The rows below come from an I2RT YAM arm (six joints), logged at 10 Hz.
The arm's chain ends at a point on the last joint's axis. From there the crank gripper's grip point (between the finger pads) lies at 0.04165 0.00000 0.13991 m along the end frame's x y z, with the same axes.
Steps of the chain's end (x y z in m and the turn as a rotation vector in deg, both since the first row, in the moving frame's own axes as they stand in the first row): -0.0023 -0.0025 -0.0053 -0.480 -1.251 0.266; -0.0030 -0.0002 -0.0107 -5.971 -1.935 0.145; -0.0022 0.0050 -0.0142 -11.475 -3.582 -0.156; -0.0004 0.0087 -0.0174 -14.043 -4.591 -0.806; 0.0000 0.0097 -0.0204 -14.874 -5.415 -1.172
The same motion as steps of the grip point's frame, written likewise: -0.0054 -0.0011 -0.0044 -0.480 -1.251 0.266; -0.0078 0.0145 -0.0101 -5.971 -1.935 0.145; -0.0109 0.0330 -0.0147 -11.475 -3.582 -0.156; -0.0114 0.0425 -0.0187 -14.043 -4.591 -0.806; -0.0129 0.0454 -0.0217 -14.874 -5.415 -1.172
